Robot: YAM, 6 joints.
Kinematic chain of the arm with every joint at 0, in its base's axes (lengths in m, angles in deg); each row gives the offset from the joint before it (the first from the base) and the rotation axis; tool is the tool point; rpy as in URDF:
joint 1: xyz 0 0 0.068 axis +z
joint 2: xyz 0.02 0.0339 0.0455 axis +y
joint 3: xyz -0.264 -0.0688 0 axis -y
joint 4: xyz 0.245 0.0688 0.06 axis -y
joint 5: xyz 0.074 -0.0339 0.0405 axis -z
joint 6: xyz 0.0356 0 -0.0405 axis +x
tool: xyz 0 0 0 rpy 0 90 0
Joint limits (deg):
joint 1: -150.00..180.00
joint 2: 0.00..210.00
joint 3: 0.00..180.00
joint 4: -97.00..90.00
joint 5: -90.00..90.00
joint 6: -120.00..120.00
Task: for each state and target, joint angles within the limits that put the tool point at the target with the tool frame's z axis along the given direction. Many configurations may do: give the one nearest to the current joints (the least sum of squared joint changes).
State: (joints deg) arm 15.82 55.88 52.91 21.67 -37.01 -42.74
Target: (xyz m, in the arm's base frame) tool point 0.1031 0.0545 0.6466 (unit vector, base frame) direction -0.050 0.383 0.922
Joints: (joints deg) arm 21.29 69.55 101.08 52.74 -22.03 -42.74
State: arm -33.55 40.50 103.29 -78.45 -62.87 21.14
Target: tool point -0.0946 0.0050 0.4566 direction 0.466 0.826 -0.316
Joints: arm 12.38 31.14 101.48 -96.90 -45.00 21.14
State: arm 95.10 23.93 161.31 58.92 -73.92 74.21
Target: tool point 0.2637 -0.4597 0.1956 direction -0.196 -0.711 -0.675
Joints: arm 121.93 22.43 173.76 82.15 -32.85 74.21
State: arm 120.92 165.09 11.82 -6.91 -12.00 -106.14
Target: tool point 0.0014 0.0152 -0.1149 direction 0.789 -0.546 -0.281
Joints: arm 127.62 182.11 36.17 -16.98 16.96 -106.14
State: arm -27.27 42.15 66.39 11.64 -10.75 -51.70
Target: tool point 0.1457 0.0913 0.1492 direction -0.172 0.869 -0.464
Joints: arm 21.68 67.27 24.74 -28.32 -60.58 -51.70
